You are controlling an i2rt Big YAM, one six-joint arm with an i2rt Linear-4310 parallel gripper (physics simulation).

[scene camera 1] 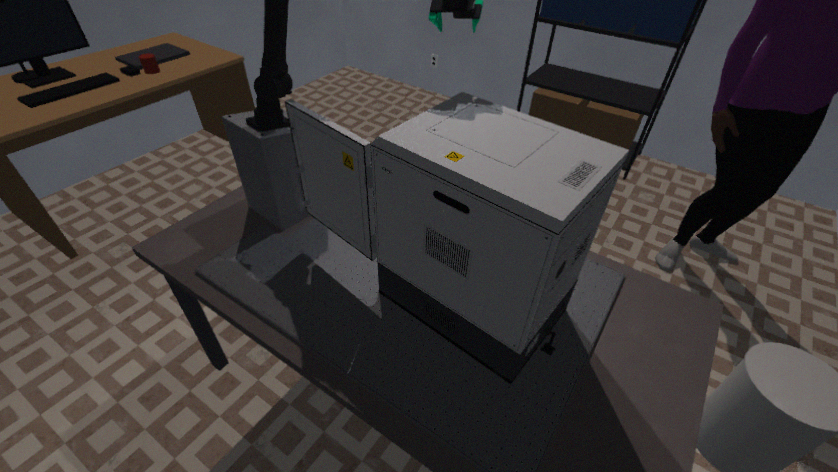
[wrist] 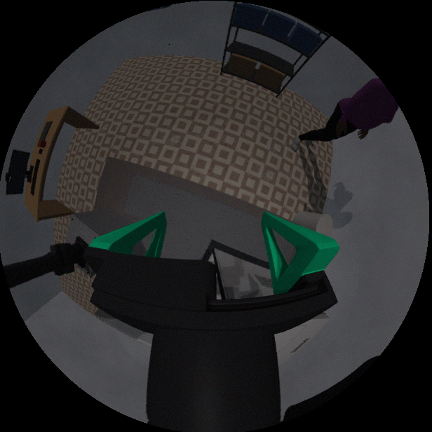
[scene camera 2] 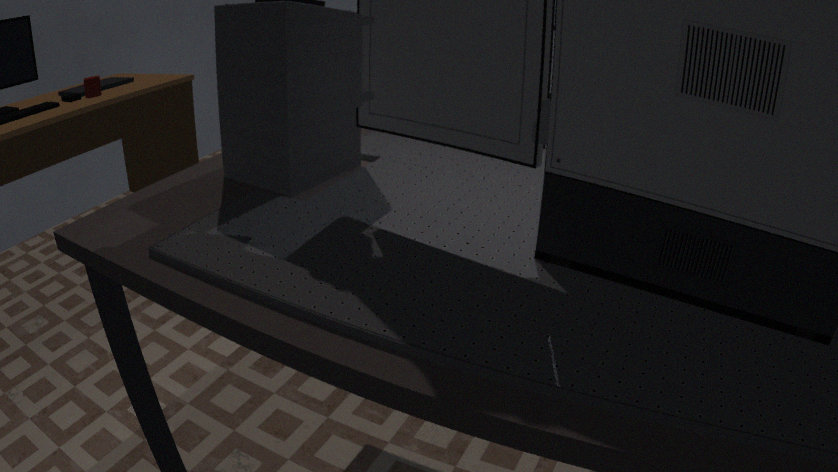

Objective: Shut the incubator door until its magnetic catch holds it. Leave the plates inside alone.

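Seen in the pictures: gripper, fingertip midpoint: (scene camera 1: 457, 30); arm's base at its link origin: (scene camera 1: 269, 124) (scene camera 2: 289, 6).
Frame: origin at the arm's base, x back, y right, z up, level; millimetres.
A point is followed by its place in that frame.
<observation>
The white incubator (scene camera 1: 463, 246) @[x -836, y 20, z 28 mm] (scene camera 2: 621, 117) @[x -657, y 33, z -110 mm] stands on the perforated board, its back and vented side towards the scene cameras. In the wrist view, part of its light top (wrist: 300, 337) shows beside the gripper body. Its door (scene camera 1: 334, 181) @[x -409, y 52, z 4 mm] (scene camera 2: 451, 70) @[x -407, y 52, z -88 mm] stands wide open, swung out to the left from the incubator's edge and reaching near the arm's pedestal. My gripper (scene camera 1: 456, 24) @[x -400, y -441, z 291 mm] (wrist: 213, 216) is open and empty, its green fingers wide apart. It hangs high above and beyond the incubator, apart from the door. The plates inside and the catch are hidden.
The arm's grey pedestal (scene camera 1: 266, 175) @[x -70, y 84, z -126 mm] (scene camera 2: 258, 99) @[x -7, y 88, z -174 mm] stands left of the door. The perforated board (scene camera 2: 469, 316) @[x -558, y 224, z -343 mm] lies on the brown table (scene camera 1: 656, 328) @[x -1225, y -454, z -357 mm]. A dark-edged frame (wrist: 240, 253) shows between the fingers, below their tips. A person (scene camera 1: 762, 134), a shelf rack and a desk stand around.
</observation>
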